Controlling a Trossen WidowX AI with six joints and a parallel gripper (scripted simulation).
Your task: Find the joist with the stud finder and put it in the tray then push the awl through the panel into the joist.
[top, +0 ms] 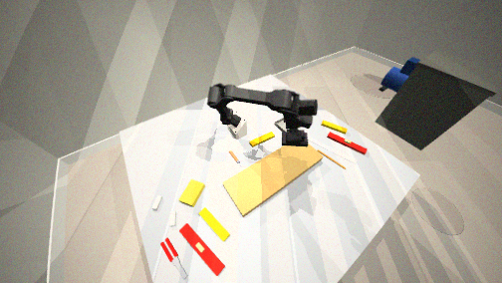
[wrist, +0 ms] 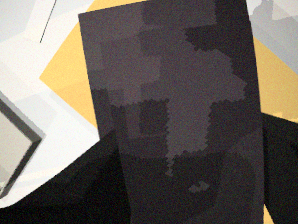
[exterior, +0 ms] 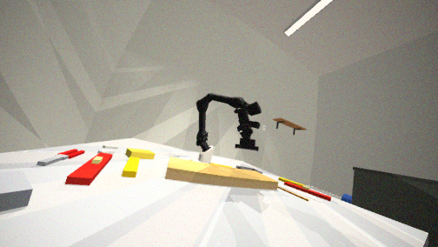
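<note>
Right now the stud finder is 20 mm behind my gripper tip, 20 mm to the right of it and 20 mm above it. The rest, counted from my gripper tip: awl (190 mm behind, 220 mm to the right, 180 mm below); orange pencil (160 mm ahead, 180 mm to the left, 180 mm below); grey-framed tray (180 mm behind, 220 mm to the left, 170 mm below).
</note>
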